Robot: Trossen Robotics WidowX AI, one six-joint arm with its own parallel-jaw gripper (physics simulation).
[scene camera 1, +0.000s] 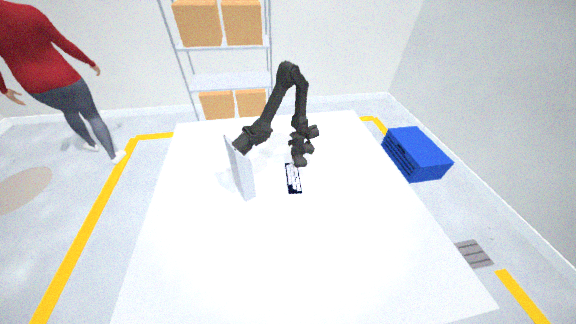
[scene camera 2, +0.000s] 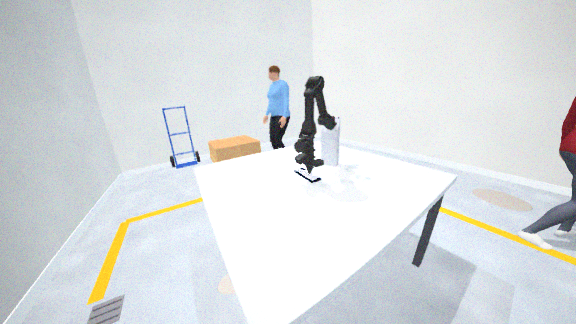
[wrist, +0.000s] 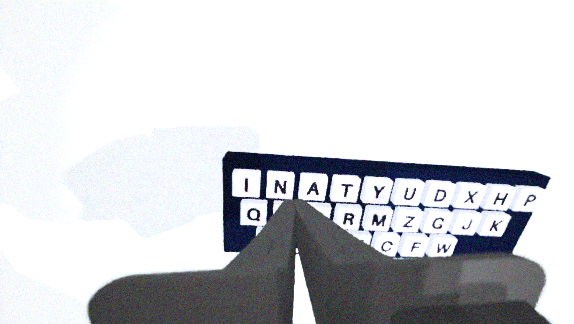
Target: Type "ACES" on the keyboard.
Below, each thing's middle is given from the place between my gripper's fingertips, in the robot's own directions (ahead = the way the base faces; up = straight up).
The n key (wrist: 280, 184) is 3 cm below my hand and 1 cm to the left of it. From my hand the other things lie so: t key (wrist: 344, 188): 3 cm to the right, 3 cm below, 1 cm ahead.
